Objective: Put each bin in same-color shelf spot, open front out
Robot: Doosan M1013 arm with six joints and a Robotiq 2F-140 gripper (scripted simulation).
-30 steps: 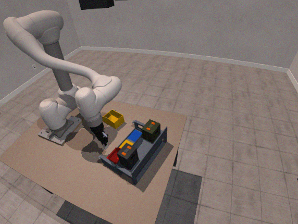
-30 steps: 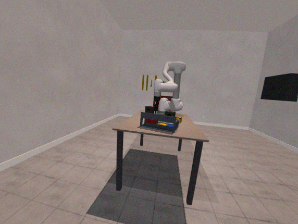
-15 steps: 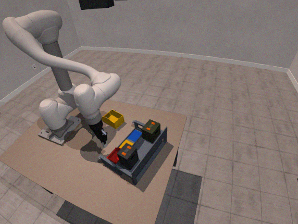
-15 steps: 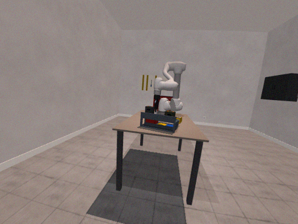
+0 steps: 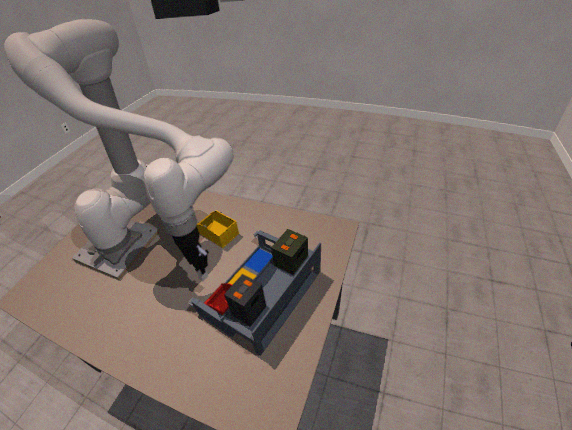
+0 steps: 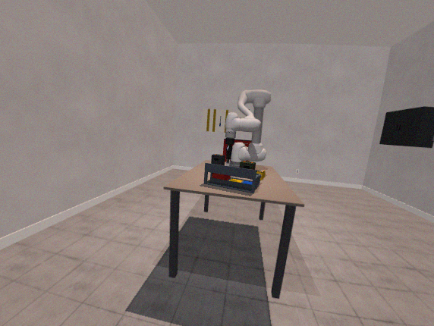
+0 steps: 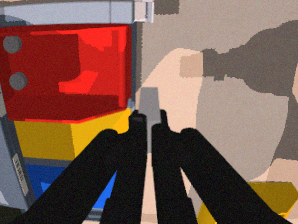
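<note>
Now: hand 140 mm past the yellow bin, 280 mm to the right of it and 100 mm above it. The rest, counted from my hand: red bin: 110 mm ahead, 30 mm to the right, 90 mm below; grey shelf: 240 mm ahead, 50 mm to the left, 40 mm below.
</note>
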